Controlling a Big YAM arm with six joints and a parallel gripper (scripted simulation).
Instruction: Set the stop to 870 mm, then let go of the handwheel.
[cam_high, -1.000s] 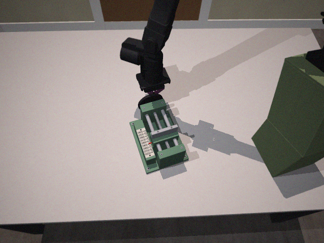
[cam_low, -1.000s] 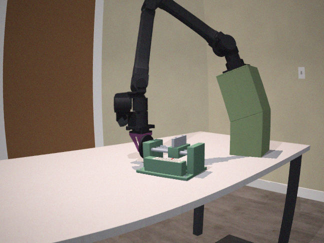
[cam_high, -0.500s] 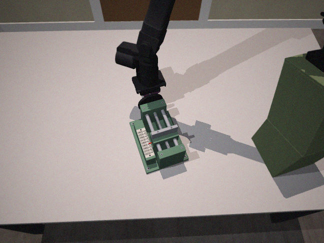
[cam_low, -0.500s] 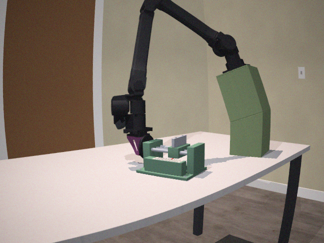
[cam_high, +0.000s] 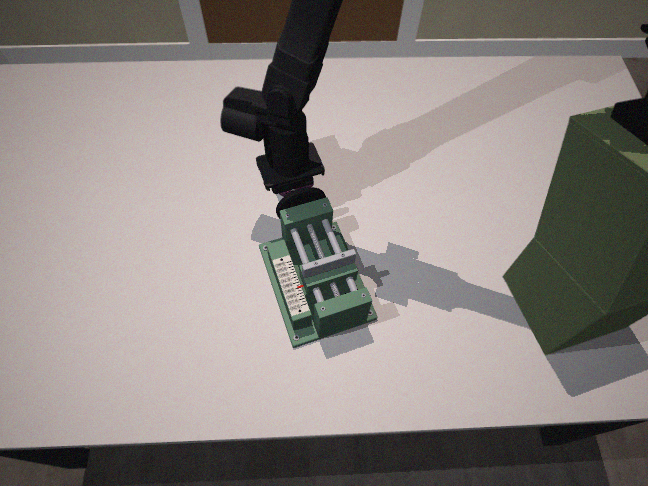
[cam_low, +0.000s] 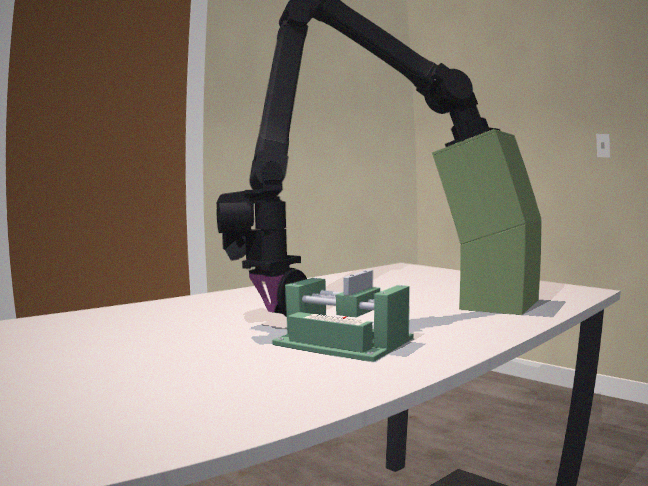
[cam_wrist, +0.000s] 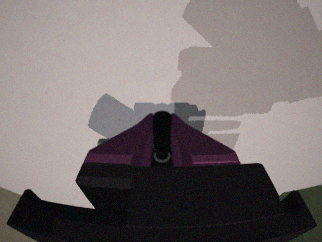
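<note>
The grey stop carriage lies 10 mm behind my hand, 180 mm to the left of it and 40 mm above it. Also, from my hand: black handwheel 30 mm to the left; then black handwheel handle 10 mm to the left.
</note>
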